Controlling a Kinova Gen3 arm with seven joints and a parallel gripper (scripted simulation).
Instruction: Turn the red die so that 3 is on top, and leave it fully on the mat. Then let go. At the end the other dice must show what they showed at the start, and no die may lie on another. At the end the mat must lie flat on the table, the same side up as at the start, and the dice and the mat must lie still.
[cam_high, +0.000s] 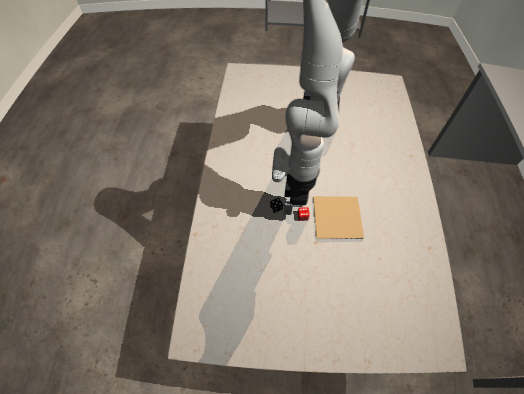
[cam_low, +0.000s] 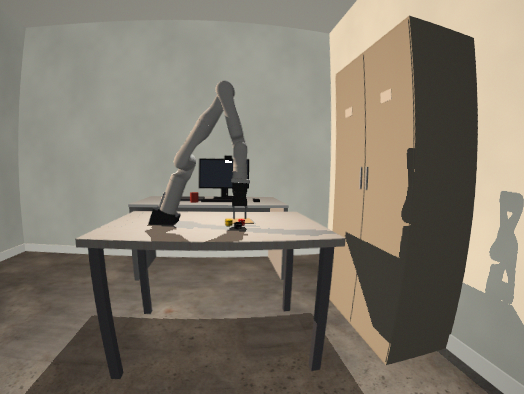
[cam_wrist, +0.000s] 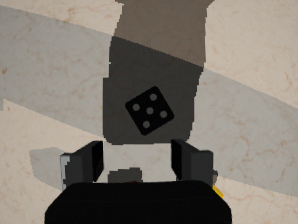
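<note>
Now: hand 30 mm to the left of the black die and 40 mm above it. Round my hand: tan mat 20 mm behind, 150 mm to the left, 60 mm below; red die 50 mm to the left, 40 mm below; yellow die 60 mm behind, 30 mm to the left, 40 mm below.
</note>
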